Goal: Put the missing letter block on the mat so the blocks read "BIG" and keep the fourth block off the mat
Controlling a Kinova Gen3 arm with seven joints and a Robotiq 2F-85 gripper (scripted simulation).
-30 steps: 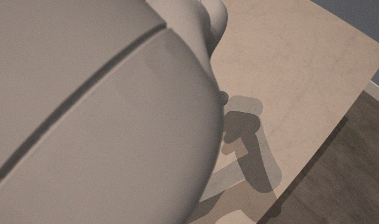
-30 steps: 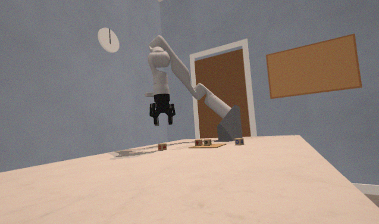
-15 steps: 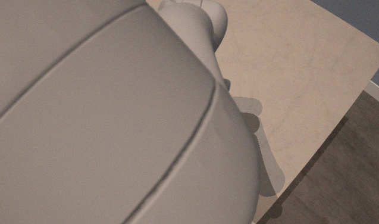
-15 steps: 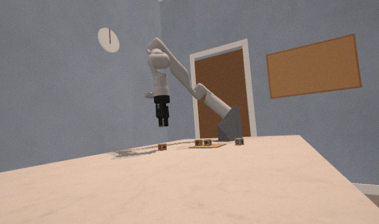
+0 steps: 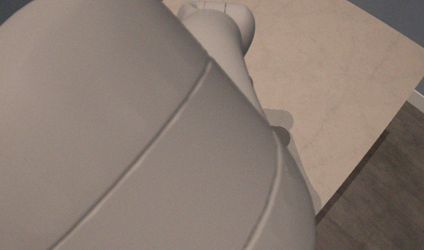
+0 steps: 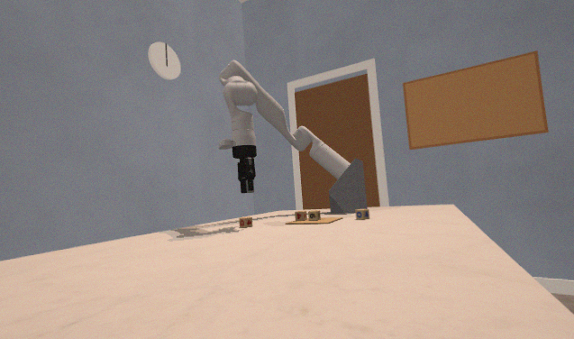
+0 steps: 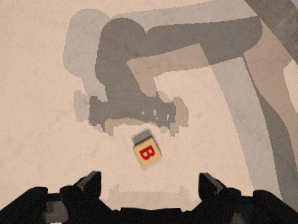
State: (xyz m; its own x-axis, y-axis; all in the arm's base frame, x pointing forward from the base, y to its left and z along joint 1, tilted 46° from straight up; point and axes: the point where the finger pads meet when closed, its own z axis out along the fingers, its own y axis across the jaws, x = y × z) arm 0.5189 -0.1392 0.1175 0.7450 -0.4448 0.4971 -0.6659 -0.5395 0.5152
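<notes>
Now: hand 10 cm above the B block, 1 cm to the left of it and 1 cm short of it. Round my hand: letter block: 32 cm to the left, 16 cm behind, 10 cm below; then mat: 17 cm to the left, 12 cm behind, 11 cm below.
</notes>
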